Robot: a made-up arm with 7 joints.
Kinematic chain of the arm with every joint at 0, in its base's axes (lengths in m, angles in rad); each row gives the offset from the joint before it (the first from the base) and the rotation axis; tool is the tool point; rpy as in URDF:
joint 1: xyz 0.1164 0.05 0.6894 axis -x
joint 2: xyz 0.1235 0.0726 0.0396 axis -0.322 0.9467 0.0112
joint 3: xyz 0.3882 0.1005 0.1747 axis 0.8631 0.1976 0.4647
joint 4: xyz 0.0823 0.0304 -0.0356 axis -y
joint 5: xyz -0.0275 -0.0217 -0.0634 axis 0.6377 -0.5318 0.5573
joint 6: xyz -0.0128 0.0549 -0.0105 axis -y
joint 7: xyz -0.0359 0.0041 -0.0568 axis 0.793 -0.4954 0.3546
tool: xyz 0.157 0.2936 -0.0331 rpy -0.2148 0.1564 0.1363
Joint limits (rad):
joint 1: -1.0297..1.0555
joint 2: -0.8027..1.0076
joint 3: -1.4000..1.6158
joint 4: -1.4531..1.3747
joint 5: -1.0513..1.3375
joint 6: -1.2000..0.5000
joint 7: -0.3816..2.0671
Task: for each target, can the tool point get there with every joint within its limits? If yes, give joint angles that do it. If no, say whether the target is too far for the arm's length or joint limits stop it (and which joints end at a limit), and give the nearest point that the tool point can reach.
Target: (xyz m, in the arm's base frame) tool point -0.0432 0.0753 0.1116
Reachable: no: joint limits stop it (at a limit: joint 2, joint 5, joint 7) | nearest point 0.1681 0.0721 0.1836 | short by 0.223 m
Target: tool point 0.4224 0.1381 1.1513
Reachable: yes | joints -0.3843 -0.1777 -0.9443 -0.2777 0.9608 -0.3427 1.6262
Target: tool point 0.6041 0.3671 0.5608
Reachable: yes | joints 0.3445 -0.1335 -0.8443 0.6833 1.1287 -0.5107 0.3317
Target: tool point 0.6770 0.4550 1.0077
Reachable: yes | joints 0.2267 -0.6224 -1.0790 -0.0718 -0.5356 0.1509 1.4586
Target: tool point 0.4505 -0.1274 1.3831
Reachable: yes | joints -0.8421 -0.3495 1.0402 -0.1924 -0.3890 -0.0402 0.8566
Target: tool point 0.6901 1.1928 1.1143
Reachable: no: too far | nearest point 0.5853 0.9251 1.0148 | short by 0.304 m
